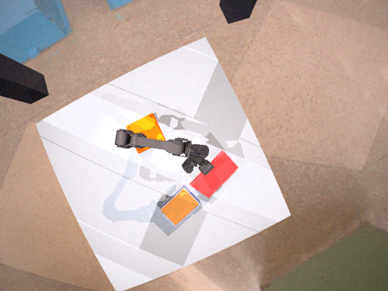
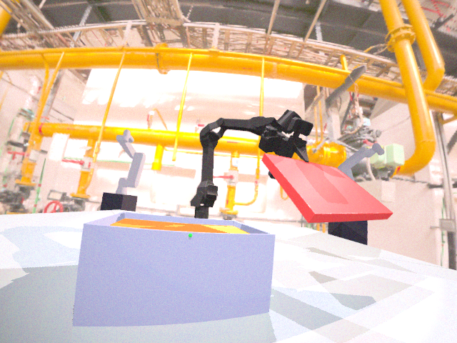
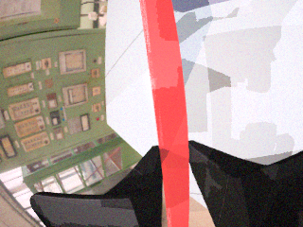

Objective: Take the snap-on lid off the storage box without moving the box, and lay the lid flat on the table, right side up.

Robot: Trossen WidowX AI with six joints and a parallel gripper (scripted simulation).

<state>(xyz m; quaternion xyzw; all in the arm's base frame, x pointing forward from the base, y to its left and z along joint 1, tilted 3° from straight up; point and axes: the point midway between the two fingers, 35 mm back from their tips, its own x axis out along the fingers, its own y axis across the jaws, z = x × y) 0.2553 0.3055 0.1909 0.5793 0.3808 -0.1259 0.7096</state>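
The lid is 6 cm ahead of my gripper tip, 5 cm below it and 3 cm to the left of it. From my gripper tip the other things lie so: storage box (23 cm to the right, 19 cm below, 17 cm ahead).
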